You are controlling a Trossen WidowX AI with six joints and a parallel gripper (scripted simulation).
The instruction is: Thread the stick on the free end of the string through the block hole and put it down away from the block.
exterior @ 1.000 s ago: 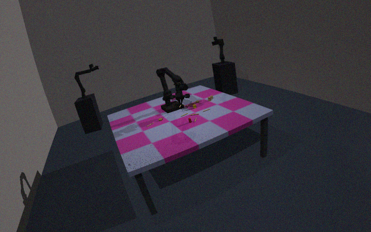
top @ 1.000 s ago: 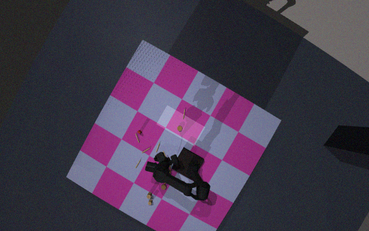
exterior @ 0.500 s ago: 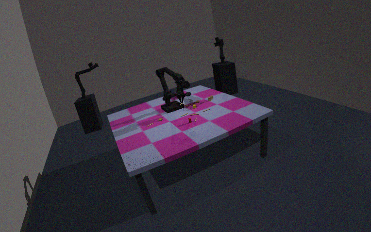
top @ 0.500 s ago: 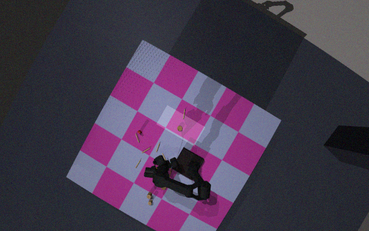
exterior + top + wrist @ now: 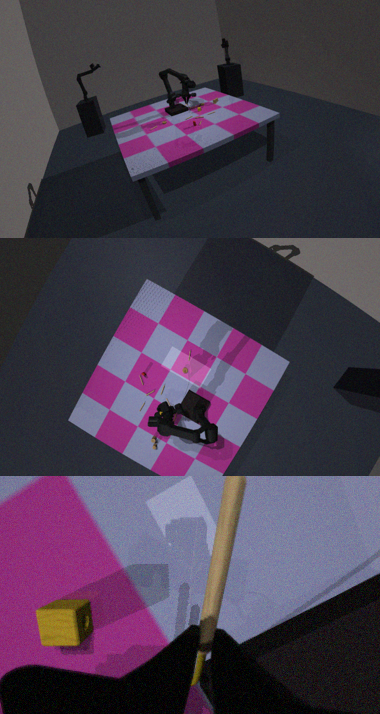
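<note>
Right now my gripper tip is 110 mm to the right of the yellow wooden block, 80 mm above it and 10 mm short of it. The rest, counted from my gripper tip: round wooden button (190 mm to the left, 120 mm behind, 90 mm below); red object (310 mm ahead, 70 mm below, 30 mm to the right); thin wooden stick (10 mm to the right, 10 mm ahead).
</note>
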